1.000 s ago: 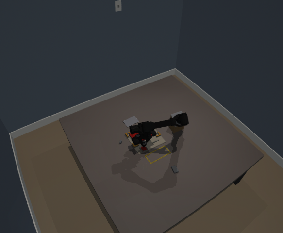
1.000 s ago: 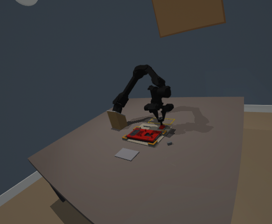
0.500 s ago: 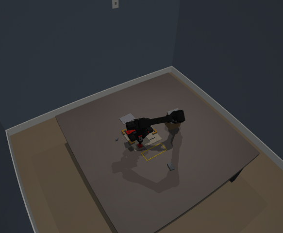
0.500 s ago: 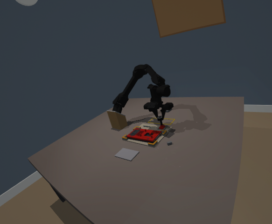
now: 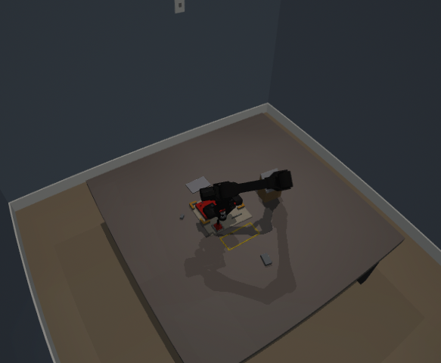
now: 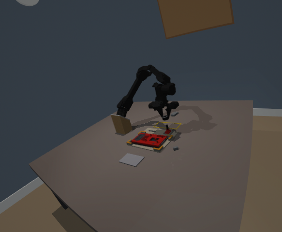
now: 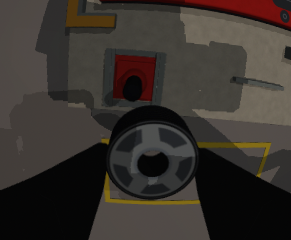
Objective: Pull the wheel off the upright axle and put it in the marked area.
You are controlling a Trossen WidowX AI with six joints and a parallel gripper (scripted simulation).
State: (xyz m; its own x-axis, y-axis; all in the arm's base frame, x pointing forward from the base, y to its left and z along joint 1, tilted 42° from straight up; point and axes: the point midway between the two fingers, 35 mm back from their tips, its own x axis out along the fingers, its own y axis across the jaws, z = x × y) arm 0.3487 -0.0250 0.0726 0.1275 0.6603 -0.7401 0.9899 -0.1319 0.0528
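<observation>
The upright axle is 1 cm ahead of my gripper tip, 2 cm to the right of it and 7 cm below it. Round my gripper tip: wheel right at my gripper tip.
</observation>
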